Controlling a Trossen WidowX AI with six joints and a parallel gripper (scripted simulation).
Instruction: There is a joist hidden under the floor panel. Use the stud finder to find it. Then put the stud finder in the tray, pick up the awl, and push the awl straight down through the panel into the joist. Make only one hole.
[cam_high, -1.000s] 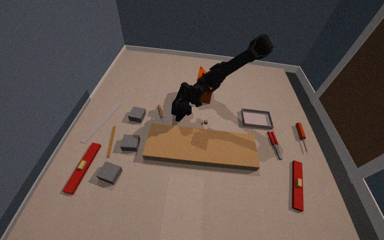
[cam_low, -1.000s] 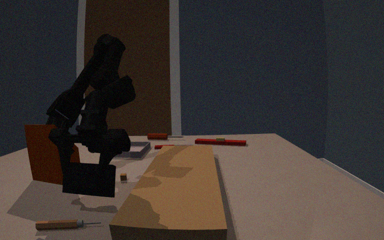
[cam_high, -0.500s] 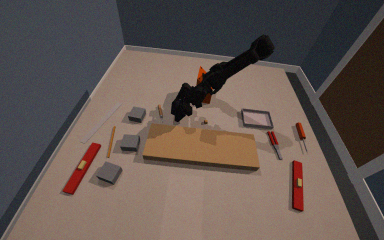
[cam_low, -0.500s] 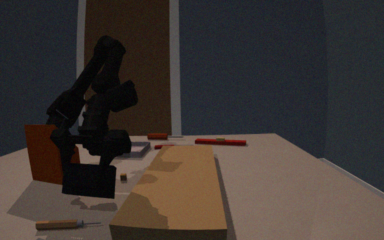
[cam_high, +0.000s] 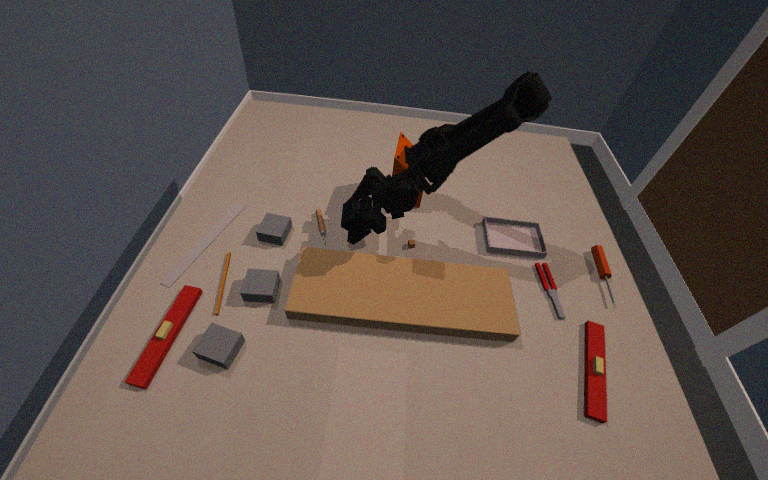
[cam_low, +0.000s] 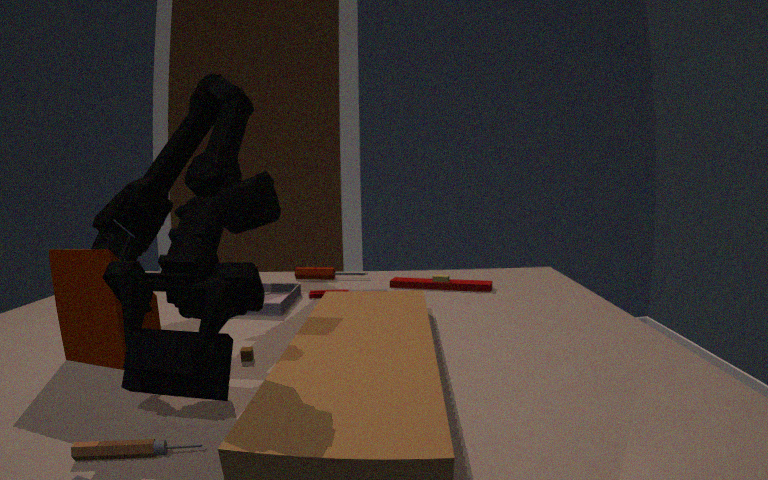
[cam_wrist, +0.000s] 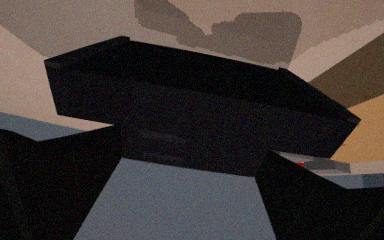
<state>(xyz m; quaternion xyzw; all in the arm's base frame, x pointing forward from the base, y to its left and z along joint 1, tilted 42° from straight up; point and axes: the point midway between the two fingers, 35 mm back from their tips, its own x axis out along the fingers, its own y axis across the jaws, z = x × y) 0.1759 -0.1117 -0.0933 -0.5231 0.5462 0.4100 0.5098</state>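
Now: gripper tip 1 cm short of the stud finder and 1 cm above it. From my gripper tip the other things lie so: awl 7 cm to the right, 7 cm below; then pencil 30 cm to the right, 18 cm ahead, 7 cm below; then small cube 17 cm to the left, 7 cm below, 4 cm ahead.
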